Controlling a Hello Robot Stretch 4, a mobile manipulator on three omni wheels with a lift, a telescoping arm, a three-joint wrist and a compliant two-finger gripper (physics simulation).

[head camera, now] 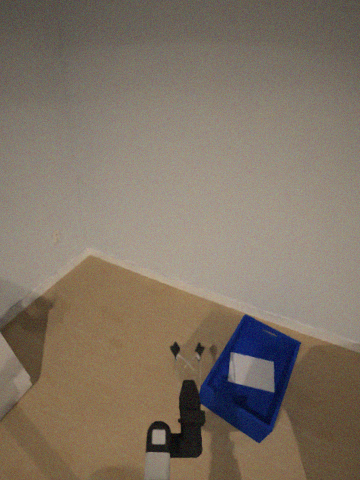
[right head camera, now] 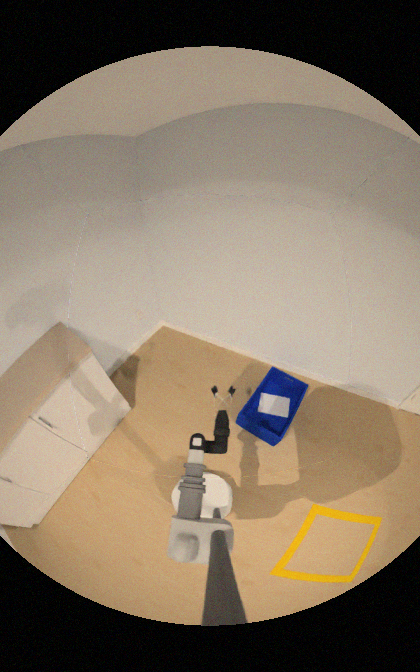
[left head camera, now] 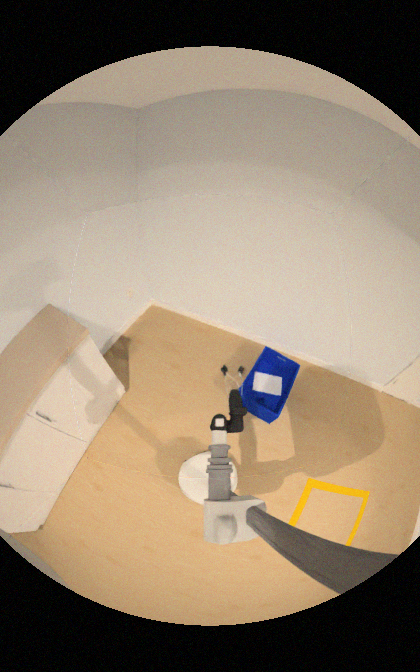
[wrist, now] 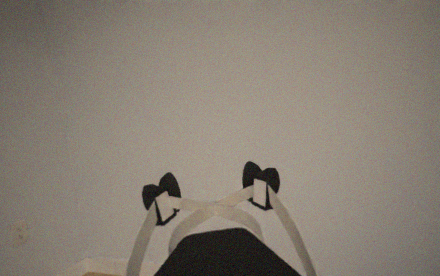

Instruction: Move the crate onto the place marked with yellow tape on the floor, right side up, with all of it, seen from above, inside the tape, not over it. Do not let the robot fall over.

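Frame: origin at the robot's base, x right, y ahead, z up, level; centimetres.
Seen in the pictures: gripper, fingertip midpoint: (head camera: 187,343) (wrist: 211,182).
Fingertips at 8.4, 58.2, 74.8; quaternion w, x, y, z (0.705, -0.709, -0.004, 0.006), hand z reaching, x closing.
Note:
Pixels of each thing's middle, then the offset from my fingertips to it, as dx, dy, dz. "*": a spot on its surface instead.
- blue crate, surface spot: (head camera: 235,421) * +32.6, -4.6, -69.7
- block, body centre: (head camera: 251,371) +49.9, +26.8, -75.3
The blue crate (head camera: 235,421) (left head camera: 257,414) (right head camera: 255,434) stands upright on the floor near the wall, turned at an angle, with a white sheet or block (head camera: 253,372) (left head camera: 267,383) (right head camera: 274,404) inside. My gripper (head camera: 187,349) (left head camera: 232,370) (right head camera: 223,390) (wrist: 211,182) is open and empty. It shows left of the crate, apart from it in the right head view, pointing toward the wall; its height is hard to tell. The yellow tape outline (left head camera: 339,488) (right head camera: 347,515) lies on the floor at the lower right; my mast hides part of it in the left head view. The crate does not show in the wrist view.
A white cabinet (head camera: 9,372) (left head camera: 62,425) (right head camera: 75,430) stands at the left. The wall (head camera: 200,200) (wrist: 220,90) runs close behind the crate and meets another in a corner at the left. My white base (left head camera: 192,477) (right head camera: 220,492) is on the floor between the cabinet and the tape.

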